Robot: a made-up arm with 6 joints.
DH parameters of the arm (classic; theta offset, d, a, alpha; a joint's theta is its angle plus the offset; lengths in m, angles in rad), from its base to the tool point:
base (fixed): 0 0 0 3.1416
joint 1: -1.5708 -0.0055 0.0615 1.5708
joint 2: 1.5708 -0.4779 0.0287 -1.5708
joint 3: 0 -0.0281 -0.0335 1.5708
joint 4: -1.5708 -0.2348 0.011 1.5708
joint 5: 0 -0.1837 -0.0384 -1.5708
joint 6: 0 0.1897 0.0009 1.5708
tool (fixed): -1.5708 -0.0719 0 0
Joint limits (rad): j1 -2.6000..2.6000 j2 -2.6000..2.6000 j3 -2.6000..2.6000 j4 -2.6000..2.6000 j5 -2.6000..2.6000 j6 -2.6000..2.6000
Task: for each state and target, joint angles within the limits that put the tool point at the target. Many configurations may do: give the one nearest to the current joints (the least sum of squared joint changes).
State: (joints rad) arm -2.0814 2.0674 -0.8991 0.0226 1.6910 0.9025
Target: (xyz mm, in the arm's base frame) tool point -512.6 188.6 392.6
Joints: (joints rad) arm -2.6000 2.6000 -0.9327 0.3323 1.2450 0.8536
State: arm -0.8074 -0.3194 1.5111 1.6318 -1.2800 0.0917
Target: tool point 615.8 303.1 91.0
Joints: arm -0.7171 -0.2077 1.5151 1.5090 -1.4466 0.0369
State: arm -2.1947 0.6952 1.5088 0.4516 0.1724 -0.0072
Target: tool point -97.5 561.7 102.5
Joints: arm -1.9764 0.3491 1.4995 0.8872 0.2243 0.0498
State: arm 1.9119 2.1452 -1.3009 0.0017 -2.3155 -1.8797
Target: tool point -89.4 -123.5 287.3
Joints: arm 1.7021 2.6000 -2.0859 0.7002 -2.6000 -1.5268
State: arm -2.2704 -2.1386 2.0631 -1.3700 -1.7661 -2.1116
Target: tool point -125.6 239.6 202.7
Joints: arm -2.5861 -1.8816 2.0317 -1.1110 -1.5306 -2.1062
